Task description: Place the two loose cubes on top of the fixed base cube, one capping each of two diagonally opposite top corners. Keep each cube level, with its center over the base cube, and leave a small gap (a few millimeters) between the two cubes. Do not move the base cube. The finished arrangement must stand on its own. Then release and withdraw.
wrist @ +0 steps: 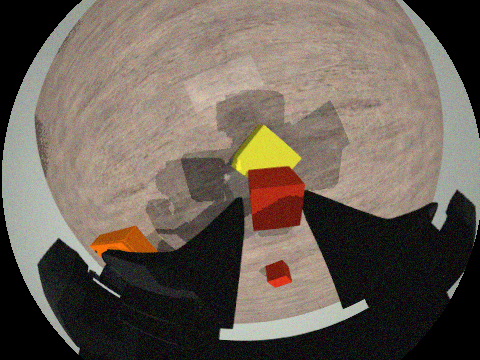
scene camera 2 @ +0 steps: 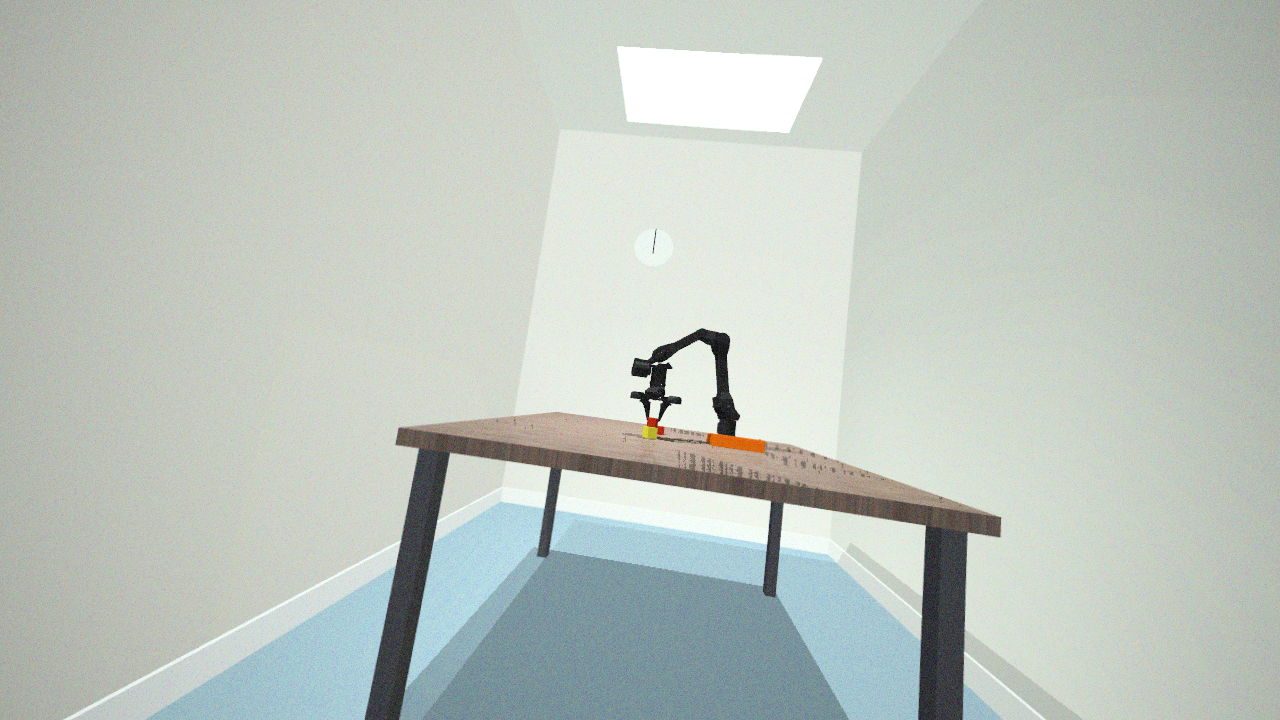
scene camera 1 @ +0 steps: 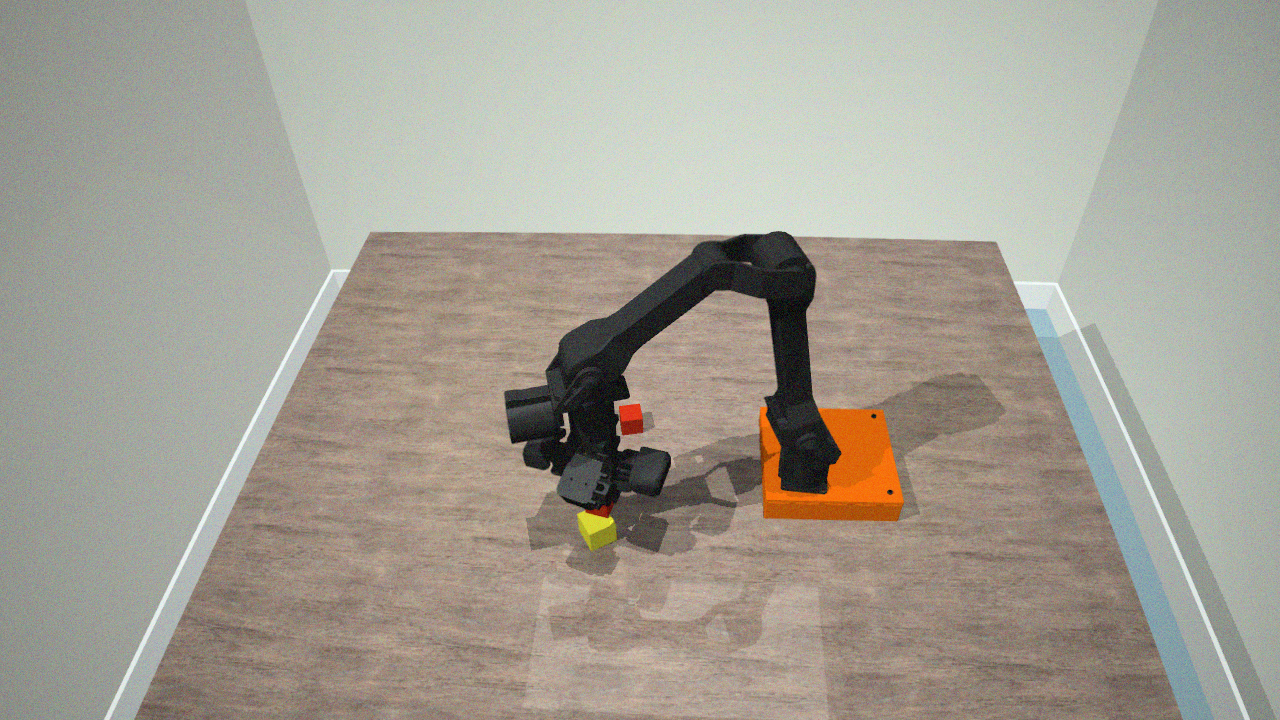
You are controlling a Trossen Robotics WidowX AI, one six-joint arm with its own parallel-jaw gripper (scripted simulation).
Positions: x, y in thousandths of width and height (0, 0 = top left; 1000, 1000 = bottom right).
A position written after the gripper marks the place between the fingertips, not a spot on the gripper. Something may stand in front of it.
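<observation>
You can see the gripper (scene camera 1: 469, 691), and it's there again in the wrist view, the gripper (wrist: 568, 557), and in scene camera 2, the gripper (scene camera 2: 511, 584). There's a yellow base cube (scene camera 1: 467, 738), and the wrist view shows the yellow base cube (wrist: 547, 415) too. And there's a red cube (wrist: 578, 540).
</observation>
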